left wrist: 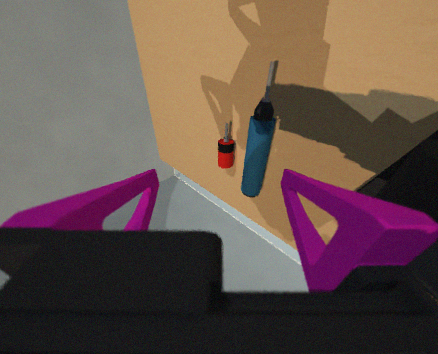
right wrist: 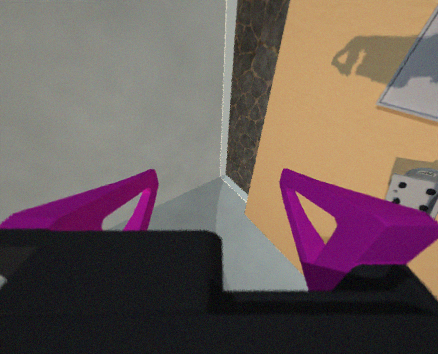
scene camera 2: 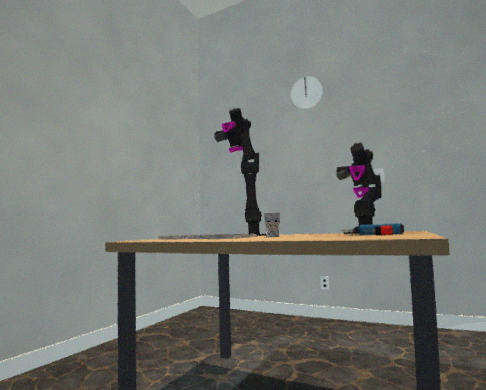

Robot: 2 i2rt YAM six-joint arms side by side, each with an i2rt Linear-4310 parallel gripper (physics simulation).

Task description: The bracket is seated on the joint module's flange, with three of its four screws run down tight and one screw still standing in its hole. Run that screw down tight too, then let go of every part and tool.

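Frame: origin at the left arm's base, x ahead, y left, z up, level; metres.
Seen in the pictures: left gripper, fingertip midpoint: (left wrist: 219, 176) (scene camera 2: 358, 189); right gripper, fingertip midpoint: (right wrist: 218, 176) (scene camera 2: 228, 142).
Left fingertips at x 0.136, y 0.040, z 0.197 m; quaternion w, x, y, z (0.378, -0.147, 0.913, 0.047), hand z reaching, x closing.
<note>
Offsets run from my left fingertips to a thing's top centre. "pt": to the spot under its first point.
The grey bracket and joint module @(dx +0.217, dy -0.314, dz -0.133 m) (scene camera 2: 272, 226) stand as one small block on the table. In the right wrist view, a grey face with dark holes @(pt dx +0.226, dy -0.320, dz -0.131 m) (right wrist: 412, 190) shows at the right edge, partly behind a finger; the screws cannot be made out. A blue driver @(pt dx +0.080, dy +0.069, dz -0.175 m) (scene camera 2: 368, 229) (left wrist: 257, 156) with a black nose and metal bit lies on the table. A smaller red tool @(dx +0.125, dy +0.127, dz -0.163 m) (scene camera 2: 386, 230) (left wrist: 226, 160) with a black band and thin tip lies beside it. My left gripper (scene camera 2: 358, 182) (left wrist: 219, 176) is open and empty above the tools. My right gripper (scene camera 2: 232, 138) (right wrist: 218, 176) is open and empty, high above the table.
A flat grey tray @(dx +0.357, dy -0.607, dz -0.181 m) (scene camera 2: 200, 236) (right wrist: 422, 100) lies on the table (scene camera 2: 275, 246) (left wrist: 175, 115) (right wrist: 310, 100), left of the bracket in the scene view. Arm shadows fall across the table top. The table's edge and the walls show beyond both grippers.
</note>
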